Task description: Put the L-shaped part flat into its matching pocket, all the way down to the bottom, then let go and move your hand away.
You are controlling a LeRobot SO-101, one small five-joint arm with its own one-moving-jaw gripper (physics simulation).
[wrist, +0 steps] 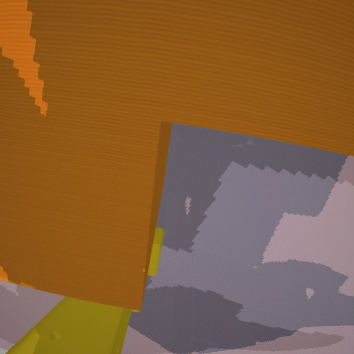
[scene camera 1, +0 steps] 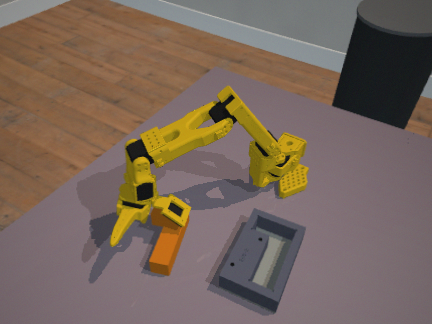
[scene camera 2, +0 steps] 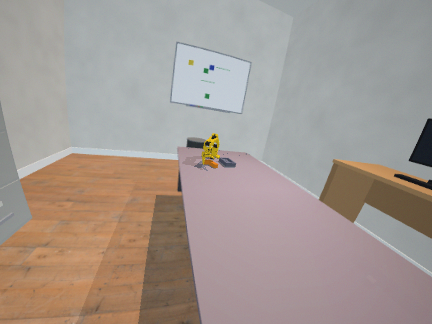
On the table rests an orange L-shaped part. I also see a grey pocket block.
